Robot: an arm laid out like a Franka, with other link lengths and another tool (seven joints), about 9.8 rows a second.
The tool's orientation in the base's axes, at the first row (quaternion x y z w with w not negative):
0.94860, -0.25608, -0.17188, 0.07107
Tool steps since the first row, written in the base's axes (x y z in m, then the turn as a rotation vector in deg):
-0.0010, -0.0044, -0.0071, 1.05, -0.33, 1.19
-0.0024, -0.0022, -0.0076, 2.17, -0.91, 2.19
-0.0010, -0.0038, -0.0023, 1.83, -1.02, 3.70
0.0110, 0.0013, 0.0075, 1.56, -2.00, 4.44
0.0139, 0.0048, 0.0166, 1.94, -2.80, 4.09
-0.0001, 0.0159, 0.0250, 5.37, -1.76, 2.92
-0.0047, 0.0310, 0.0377, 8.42, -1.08, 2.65
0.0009, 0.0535, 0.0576, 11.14, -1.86, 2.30
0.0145, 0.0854, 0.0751, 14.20, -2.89, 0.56
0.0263, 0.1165, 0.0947, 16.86, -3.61, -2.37
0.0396, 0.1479, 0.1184, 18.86, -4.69, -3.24
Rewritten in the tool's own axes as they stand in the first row. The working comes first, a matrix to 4 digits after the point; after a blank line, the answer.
The tool's axes in the first row as the columns of a matrix, in the base's axes (used below as rounded here):
0.8098, -0.4614, -0.3625
-0.5103, -0.8587, -0.0468
-0.2897, 0.2229, -0.9308

0.0035, 0.0027, 0.0072, 0.67, 0.06, -1.47
0.0014, 0.0013, 0.0080, 1.59, 0.27, -2.78
0.0018, 0.0032, 0.0027, 0.93, 0.86, -4.06
0.0061, -0.0045, -0.0110, 1.00, 1.99, -4.60
0.0040, -0.0068, -0.0207, 1.81, 2.42, -4.38
-0.0154, -0.0080, -0.0240, 4.40, -0.32, -4.58
-0.0305, -0.0160, -0.0348, 6.60, -2.37, -5.47
-0.0433, -0.0335, -0.0564, 9.30, -3.03, -6.09
-0.0536, -0.0633, -0.0792, 12.81, -3.95, -5.53
-0.0656, -0.0911, -0.1031, 16.18, -5.21, -3.74
-0.0777, -0.1189, -0.1315, 18.60, -5.40, -3.60

